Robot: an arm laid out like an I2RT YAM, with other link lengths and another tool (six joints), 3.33 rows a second.
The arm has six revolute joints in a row. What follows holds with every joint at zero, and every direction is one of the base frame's.
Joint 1 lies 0.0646 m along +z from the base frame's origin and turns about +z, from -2.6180 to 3.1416 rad.
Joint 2 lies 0.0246 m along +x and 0.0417 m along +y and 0.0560 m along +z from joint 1 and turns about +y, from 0.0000 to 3.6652 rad.
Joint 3 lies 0.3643 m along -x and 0.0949 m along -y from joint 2 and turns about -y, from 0.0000 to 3.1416 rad.
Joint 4 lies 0.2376 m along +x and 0.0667 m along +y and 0.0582 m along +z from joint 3 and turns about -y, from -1.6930 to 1.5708 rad.
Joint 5 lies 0.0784 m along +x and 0.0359 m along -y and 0.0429 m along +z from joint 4 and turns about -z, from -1.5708 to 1.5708 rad.
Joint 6 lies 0.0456 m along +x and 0.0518 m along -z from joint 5 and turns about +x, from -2.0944 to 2.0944 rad.
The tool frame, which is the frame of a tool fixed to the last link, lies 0.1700 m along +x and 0.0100 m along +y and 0.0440 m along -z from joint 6; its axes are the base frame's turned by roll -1.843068, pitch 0.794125 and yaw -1.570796 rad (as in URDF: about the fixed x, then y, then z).
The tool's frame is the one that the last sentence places.
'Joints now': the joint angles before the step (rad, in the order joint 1, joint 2, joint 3, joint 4, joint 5, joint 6). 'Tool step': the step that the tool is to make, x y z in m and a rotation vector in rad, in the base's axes. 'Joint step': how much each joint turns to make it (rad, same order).
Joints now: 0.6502, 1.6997, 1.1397, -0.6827, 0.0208, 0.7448
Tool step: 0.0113, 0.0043, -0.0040, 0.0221, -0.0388, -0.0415
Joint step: -0.0002, 0.0000, -0.0297, 0.0729, 0.0197, 0.0368
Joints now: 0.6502, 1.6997, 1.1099, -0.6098, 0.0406, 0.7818
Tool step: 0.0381, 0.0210, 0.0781, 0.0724, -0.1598, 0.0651
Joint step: -0.0092, -0.0463, 0.2069, -0.0784, 0.0015, -0.0836
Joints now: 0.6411, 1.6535, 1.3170, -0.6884, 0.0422, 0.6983
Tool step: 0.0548, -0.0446, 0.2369, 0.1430, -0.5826, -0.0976
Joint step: -0.0622, -0.2256, 0.3330, 0.0201, 0.1709, -0.1347
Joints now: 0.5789, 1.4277, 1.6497, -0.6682, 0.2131, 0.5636
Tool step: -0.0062, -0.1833, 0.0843, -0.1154, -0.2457, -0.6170
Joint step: -0.1063, -0.1351, 0.0530, -0.0149, 0.5562, -0.0312
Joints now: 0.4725, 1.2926, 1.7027, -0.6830, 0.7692, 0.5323
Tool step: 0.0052, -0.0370, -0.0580, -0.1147, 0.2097, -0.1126
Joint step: -0.0845, 0.0763, -0.0002, -0.1571, 0.0326, -0.0066
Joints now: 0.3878, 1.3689, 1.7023, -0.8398, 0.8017, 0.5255
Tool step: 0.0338, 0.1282, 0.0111, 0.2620, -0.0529, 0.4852
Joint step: -0.0004, 0.0337, -0.0035, 0.1891, -0.5336, -0.0004
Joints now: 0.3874, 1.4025, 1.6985, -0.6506, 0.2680, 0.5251
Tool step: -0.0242, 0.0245, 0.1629, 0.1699, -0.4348, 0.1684
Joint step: -0.0154, -0.0718, 0.1005, 0.3004, -0.1802, -0.0251
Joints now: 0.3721, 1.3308, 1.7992, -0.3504, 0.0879, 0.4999
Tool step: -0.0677, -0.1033, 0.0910, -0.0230, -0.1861, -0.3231
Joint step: -0.0207, -0.0981, 0.1982, -0.0941, 0.2765, -0.1543
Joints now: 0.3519, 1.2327, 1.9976, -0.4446, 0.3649, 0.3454
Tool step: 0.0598, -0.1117, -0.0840, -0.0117, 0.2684, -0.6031
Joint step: -0.0721, 0.1564, -0.0042, -0.0768, 0.5337, -0.0438
